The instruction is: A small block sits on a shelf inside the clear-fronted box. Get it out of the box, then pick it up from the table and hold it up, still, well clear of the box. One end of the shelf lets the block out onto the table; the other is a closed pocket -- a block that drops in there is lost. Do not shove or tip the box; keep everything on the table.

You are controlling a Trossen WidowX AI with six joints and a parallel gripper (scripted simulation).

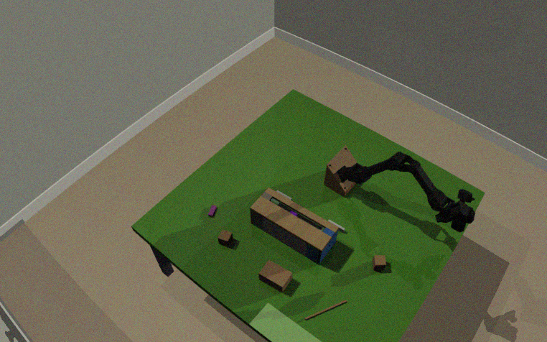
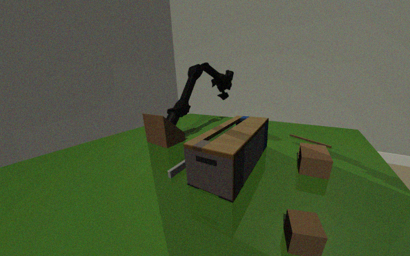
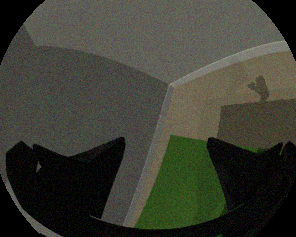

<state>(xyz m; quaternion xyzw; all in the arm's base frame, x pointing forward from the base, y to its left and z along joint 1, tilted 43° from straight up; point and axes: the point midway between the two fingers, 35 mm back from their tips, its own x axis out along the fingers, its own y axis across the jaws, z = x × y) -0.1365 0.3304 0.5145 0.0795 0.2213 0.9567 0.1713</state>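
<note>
The purple block lies 61 cm to the right of my gripper tip, 54 cm ahead of it and 14 cm below it. Also, from my gripper tip: long box: 59 cm to the right, 52 cm ahead, 16 cm below; thin stick: 74 cm ahead, 22 cm below, 21 cm to the right.
</note>
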